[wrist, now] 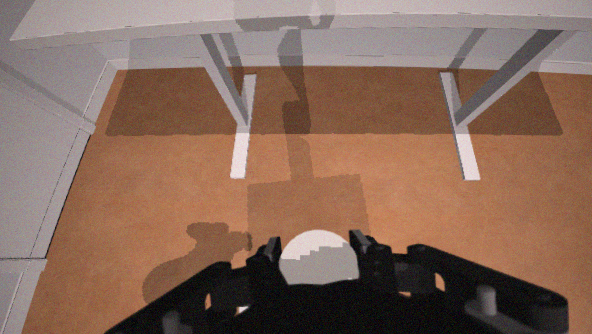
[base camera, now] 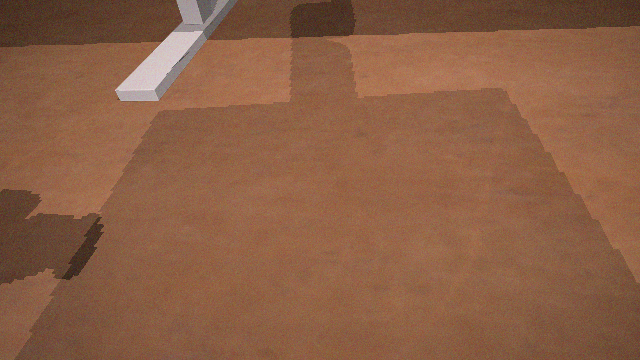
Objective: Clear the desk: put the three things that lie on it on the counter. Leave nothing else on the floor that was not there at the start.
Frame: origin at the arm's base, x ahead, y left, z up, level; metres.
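Seen in the pictures: gripper, fingertip midpoint: (wrist: pixel 315 247).
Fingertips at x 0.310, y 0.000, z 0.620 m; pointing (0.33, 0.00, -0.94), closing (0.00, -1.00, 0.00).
Observation:
A point is followed by its place in that frame.
My gripper (wrist: pixel 315 247) {z 0.620, x 0.310, y 0.000 m} is shut on a white round thing (wrist: pixel 318 265) {z 0.641, x 0.299, y 0.000 m}, whose curved upper part shows between the fingers in the wrist view; its lower part is hidden behind the gripper's black body. They are held above the floor, in front of the desk. The white desk (wrist: pixel 125 14) {z 0.554, x 0.699, y 0.276 m} crosses the top of the wrist view, with its front edge and slanted legs showing; the back of its top is cut off. In the base view one foot of the desk (base camera: pixel 150 65) {z -0.372, x 0.806, y 0.370 m} shows at the upper left. I cannot make out the counter for certain.
The desk's two floor feet (wrist: pixel 240 155) (wrist: pixel 468 155) reach forward over the brown floor (base camera: pixel 350 225) {z -0.397, x 0.381, y -0.015 m} (wrist: pixel 410 200) {z -0.396, x 0.499, y -0.527 m}. A pale panelled unit (wrist: pixel 30 190) {z -0.194, x 0.686, y 1.427 m} stands along the left of the wrist view. Shadows of the robot and the desk lie on the floor.

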